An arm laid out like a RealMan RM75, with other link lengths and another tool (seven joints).
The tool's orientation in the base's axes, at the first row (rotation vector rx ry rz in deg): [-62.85 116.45 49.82]
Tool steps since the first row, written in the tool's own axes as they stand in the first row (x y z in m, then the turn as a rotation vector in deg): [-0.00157 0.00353 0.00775 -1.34 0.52 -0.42]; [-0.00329 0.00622 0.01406 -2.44 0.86 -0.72]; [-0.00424 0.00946 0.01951 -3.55 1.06 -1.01]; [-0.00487 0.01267 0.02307 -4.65 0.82 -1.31]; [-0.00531 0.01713 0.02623 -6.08 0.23 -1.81]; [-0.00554 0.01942 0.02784 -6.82 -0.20 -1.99]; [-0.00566 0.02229 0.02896 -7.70 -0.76 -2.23]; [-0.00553 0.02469 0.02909 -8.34 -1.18 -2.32]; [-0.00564 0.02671 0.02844 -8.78 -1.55 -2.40]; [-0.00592 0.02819 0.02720 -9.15 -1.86 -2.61]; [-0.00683 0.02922 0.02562 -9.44 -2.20 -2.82]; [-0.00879 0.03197 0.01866 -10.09 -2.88 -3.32]
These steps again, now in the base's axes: [-0.00058 0.00834 -0.00225 0.02 0.47 1.42]; [-0.00071 0.01525 -0.00378 0.13 0.85 2.54]; [-0.00185 0.02137 -0.00530 0.36 1.18 3.63]; [-0.00354 0.02584 -0.00603 0.97 1.32 4.62]; [-0.00650 0.03044 -0.00638 1.99 1.29 5.89]; [-0.00802 0.03280 -0.00655 2.64 1.28 6.47]; [-0.01020 0.03496 -0.00640 3.45 1.23 7.17]; [-0.01232 0.03604 -0.00600 4.07 1.26 7.63]; [-0.01419 0.03643 -0.00506 4.56 1.23 7.93]; [-0.01565 0.03620 -0.00379 4.94 1.09 8.27]; [-0.01653 0.03578 -0.00194 5.31 0.90 8.54]; [-0.01972 0.03227 0.00417 6.07 0.50 9.17]
